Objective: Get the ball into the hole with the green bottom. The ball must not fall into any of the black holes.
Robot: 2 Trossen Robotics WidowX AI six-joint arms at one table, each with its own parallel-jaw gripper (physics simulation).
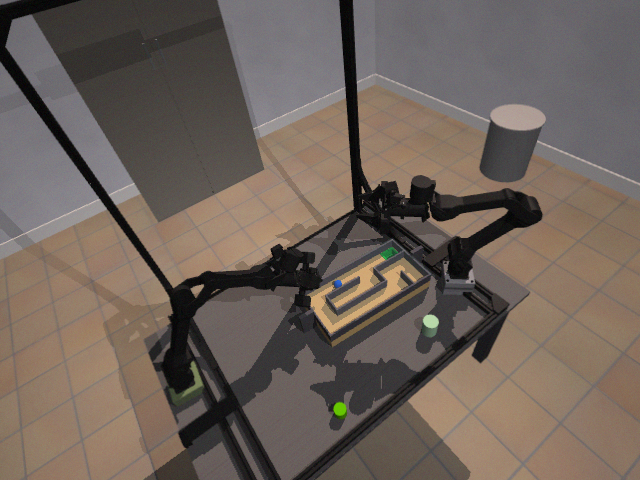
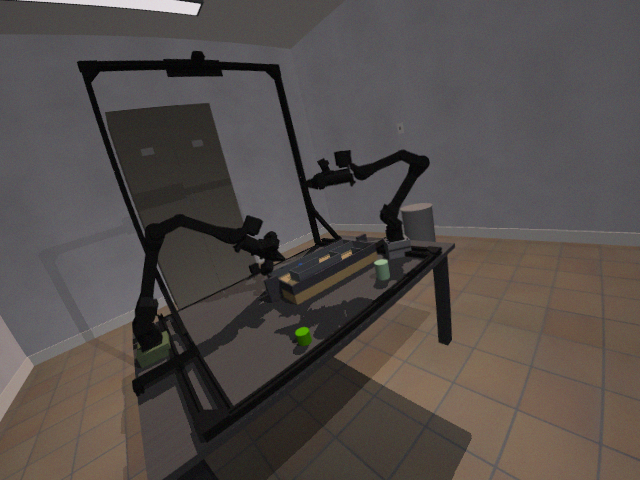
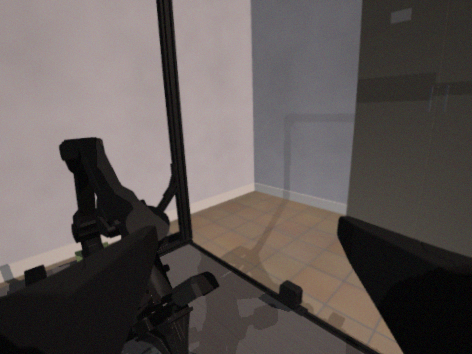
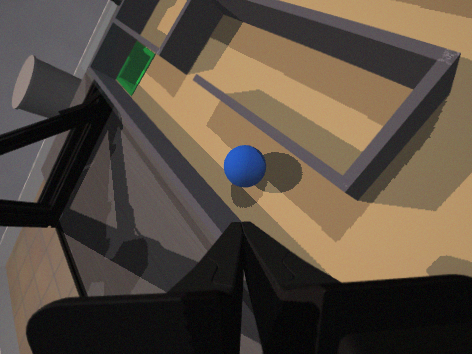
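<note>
The blue ball (image 1: 337, 283) (image 2: 300, 264) (image 4: 245, 166) lies in the maze's back channel, between the long outer wall and a thin inner wall. The maze box (image 1: 381, 313) (image 2: 330, 281) has a tan floor and grey walls. The green-bottomed hole (image 1: 388, 253) (image 4: 135, 68) is at the far end of that channel. My right gripper (image 1: 318, 282) (image 4: 240, 231) is shut and empty, its tips beside the ball with a small gap, at the channel's near end. My left gripper (image 2: 309, 183) (image 3: 248, 230) is open and empty, high beyond the maze's green end. No black hole can be made out.
A bright green cylinder (image 1: 339, 410) (image 2: 303, 336) stands near the table's front edge. A pale green cylinder (image 1: 430, 325) (image 2: 382, 269) stands in front of the maze's right end. A black frame post (image 1: 351, 103) (image 2: 292, 134) rises at the table's back corner.
</note>
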